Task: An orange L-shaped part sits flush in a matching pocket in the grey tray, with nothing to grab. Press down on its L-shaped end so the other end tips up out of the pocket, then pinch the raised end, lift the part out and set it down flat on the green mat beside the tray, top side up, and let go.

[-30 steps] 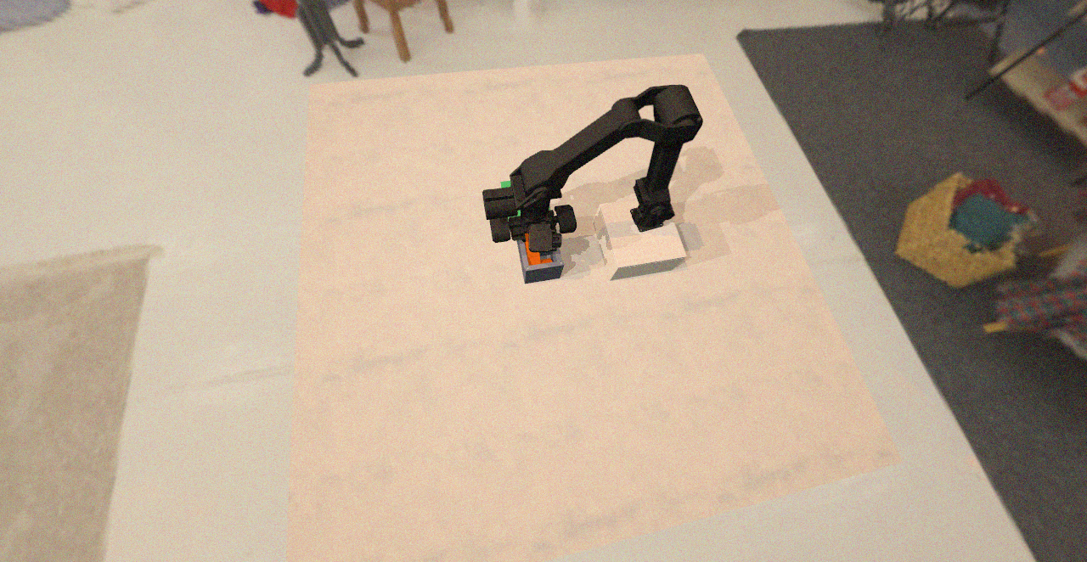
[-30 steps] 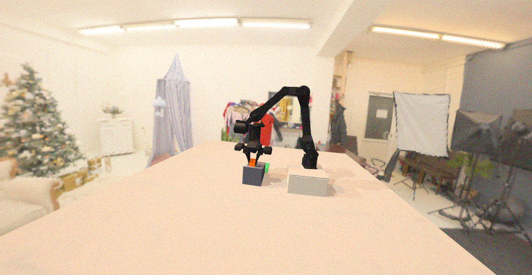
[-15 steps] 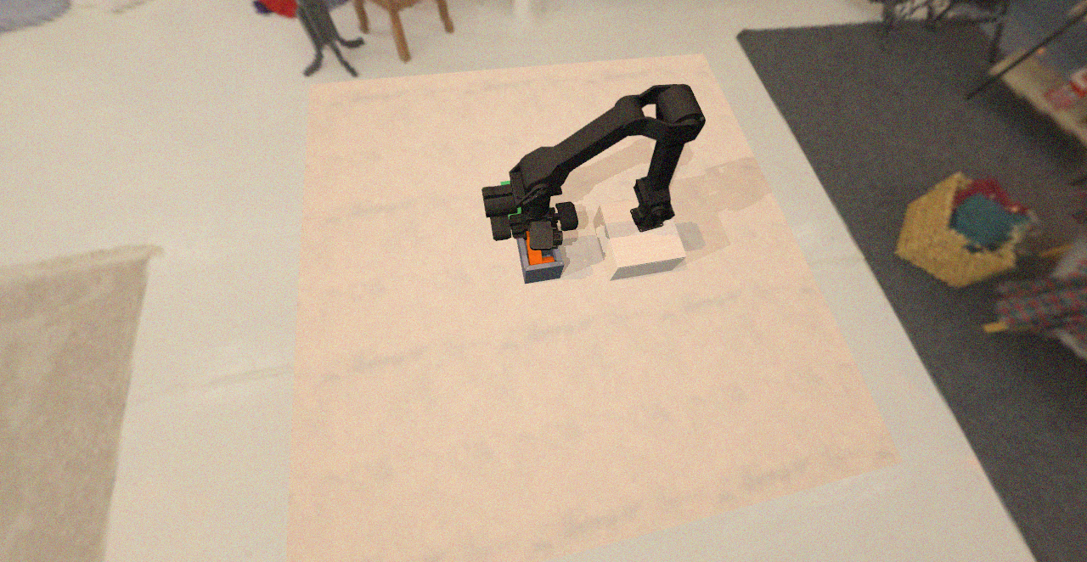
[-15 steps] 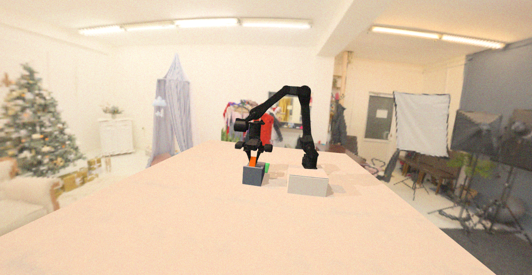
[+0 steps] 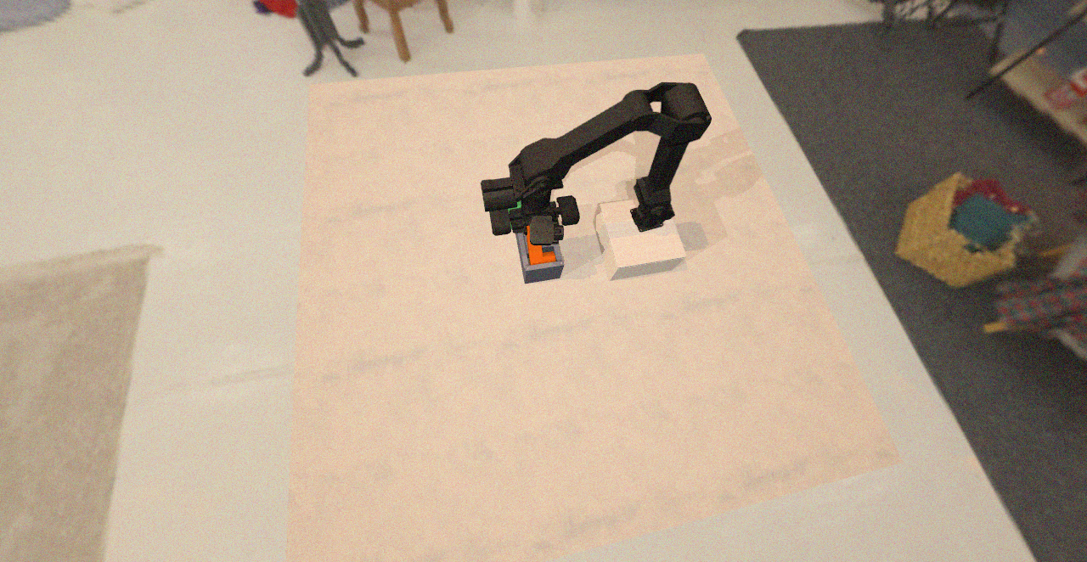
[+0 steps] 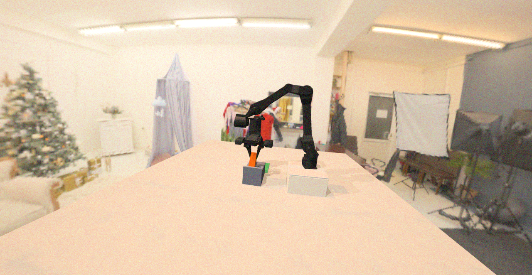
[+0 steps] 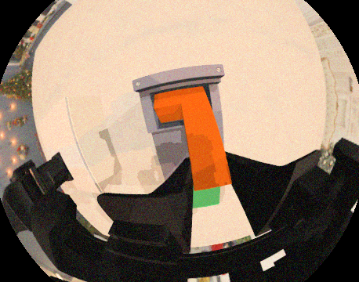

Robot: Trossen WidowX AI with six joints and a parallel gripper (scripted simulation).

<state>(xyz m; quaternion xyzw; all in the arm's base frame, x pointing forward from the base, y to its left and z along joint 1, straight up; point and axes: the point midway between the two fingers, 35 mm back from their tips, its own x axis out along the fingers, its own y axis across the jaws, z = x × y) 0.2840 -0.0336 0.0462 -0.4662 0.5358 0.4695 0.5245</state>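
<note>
Right now my gripper tip is 30 mm past the green mat, 140 mm to the left of it and 120 mm above it. Also, from my gripper tip: orange L-shaped part (10 mm behind, 30 mm to the left, 30 mm below).
</note>
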